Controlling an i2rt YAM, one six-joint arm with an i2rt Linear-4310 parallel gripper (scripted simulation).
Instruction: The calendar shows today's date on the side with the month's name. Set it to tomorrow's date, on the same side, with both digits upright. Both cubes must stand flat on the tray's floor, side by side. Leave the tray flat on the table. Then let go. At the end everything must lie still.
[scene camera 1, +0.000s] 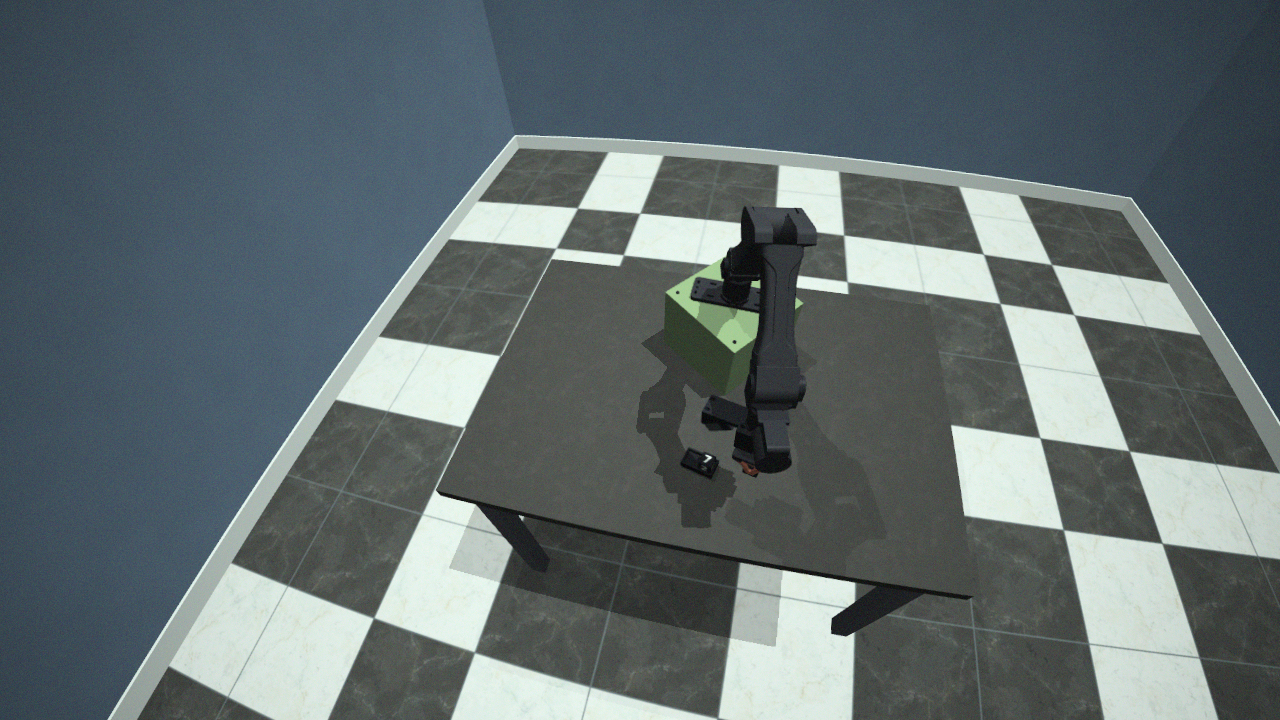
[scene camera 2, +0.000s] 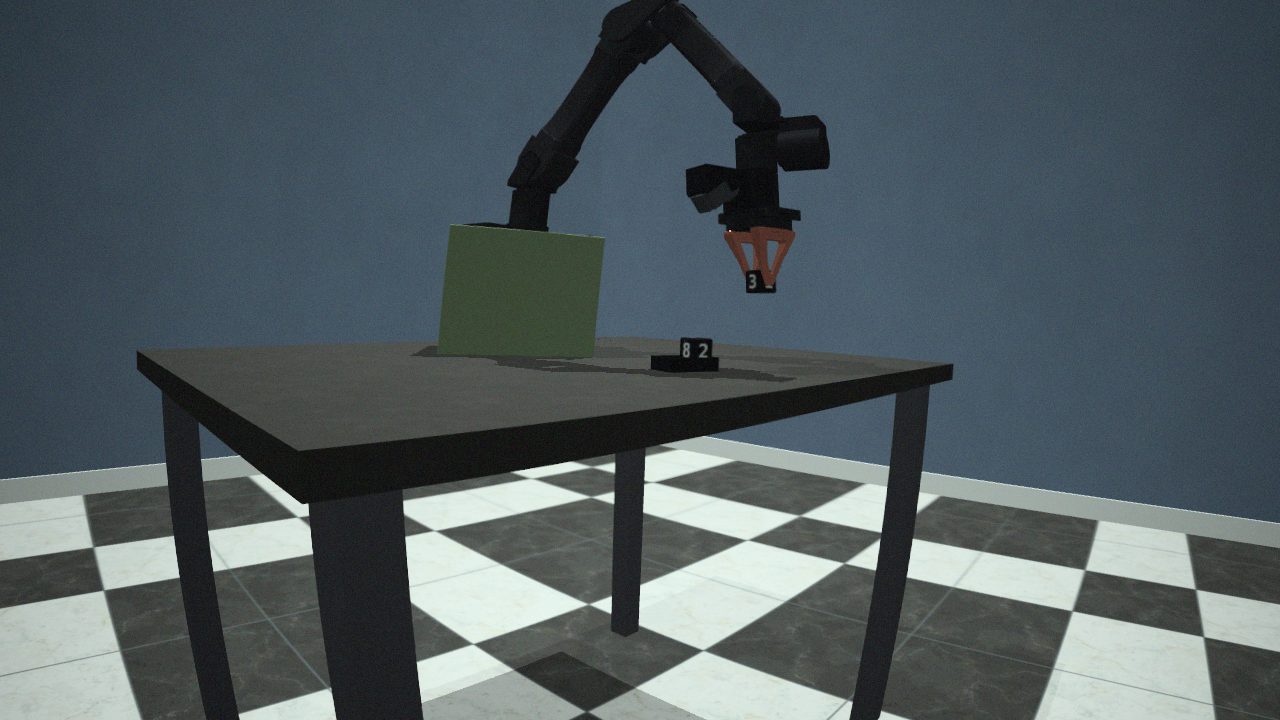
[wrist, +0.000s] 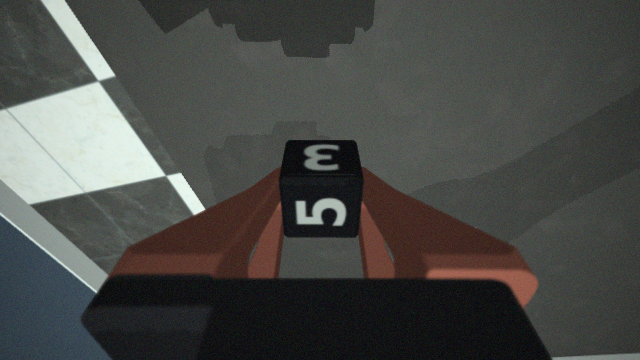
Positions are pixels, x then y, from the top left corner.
Labels:
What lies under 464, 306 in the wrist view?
My gripper.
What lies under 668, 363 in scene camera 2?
A black tray.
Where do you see my gripper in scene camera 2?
At 760, 285

